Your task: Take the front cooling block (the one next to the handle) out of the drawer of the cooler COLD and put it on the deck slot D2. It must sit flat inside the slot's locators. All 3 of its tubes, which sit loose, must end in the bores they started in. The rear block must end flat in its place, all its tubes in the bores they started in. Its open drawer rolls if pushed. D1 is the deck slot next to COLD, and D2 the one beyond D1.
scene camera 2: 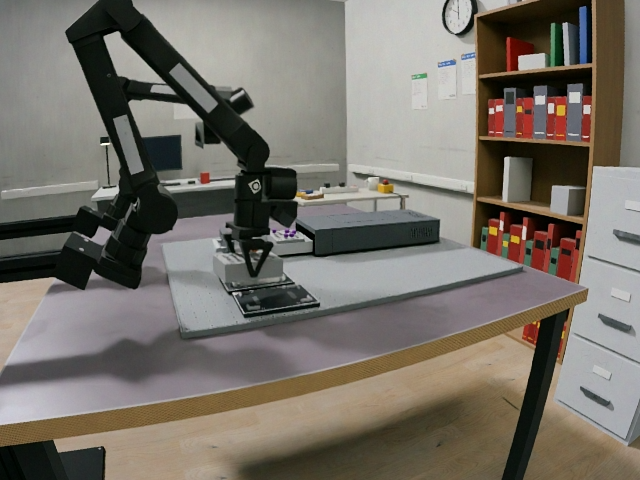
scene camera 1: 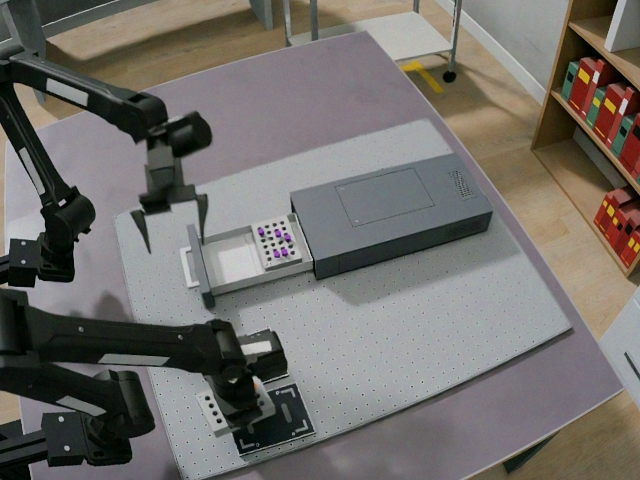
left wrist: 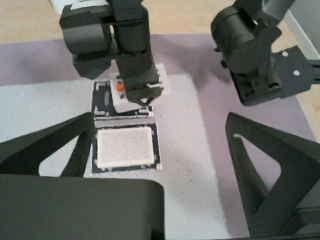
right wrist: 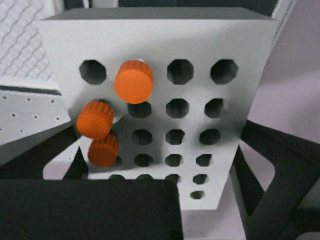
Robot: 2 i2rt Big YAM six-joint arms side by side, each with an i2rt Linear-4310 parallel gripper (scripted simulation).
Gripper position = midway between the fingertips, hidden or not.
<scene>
I see my left gripper (scene camera 1: 177, 250), my right gripper (scene camera 2: 246, 271) and a cooling block (scene camera 2: 230, 268).
My left gripper is seen too in the left wrist view (left wrist: 159, 119). My right gripper also shows in scene camera 1 (scene camera 1: 235, 408), in the left wrist view (left wrist: 142, 91) and in the right wrist view (right wrist: 158, 119).
</scene>
